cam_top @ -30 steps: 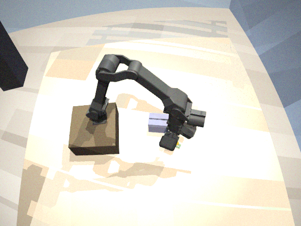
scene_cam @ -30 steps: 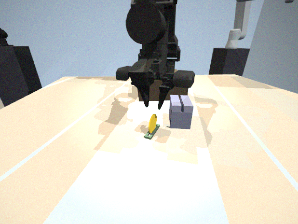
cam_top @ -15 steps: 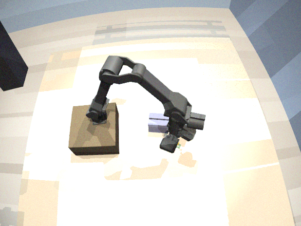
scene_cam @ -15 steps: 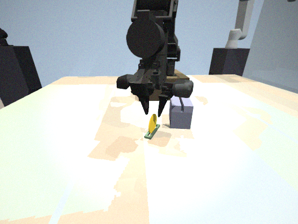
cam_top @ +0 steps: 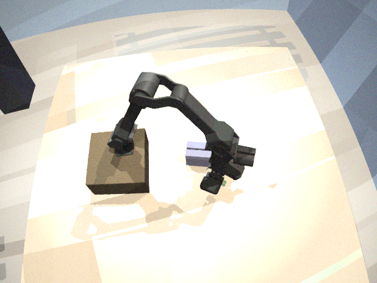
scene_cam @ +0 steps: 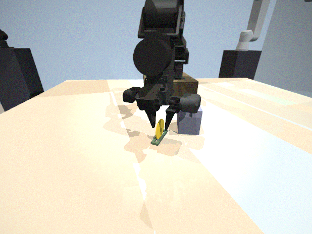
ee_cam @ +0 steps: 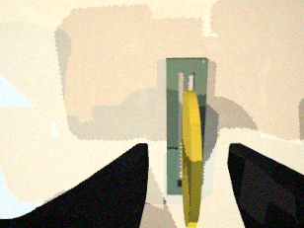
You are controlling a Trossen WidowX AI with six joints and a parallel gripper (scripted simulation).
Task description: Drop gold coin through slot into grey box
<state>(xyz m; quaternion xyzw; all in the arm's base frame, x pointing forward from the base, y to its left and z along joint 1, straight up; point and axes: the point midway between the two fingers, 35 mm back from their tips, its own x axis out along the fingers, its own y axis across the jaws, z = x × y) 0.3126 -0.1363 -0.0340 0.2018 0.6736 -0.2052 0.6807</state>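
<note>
Right now the gold coin is right at my gripper tip.
</note>
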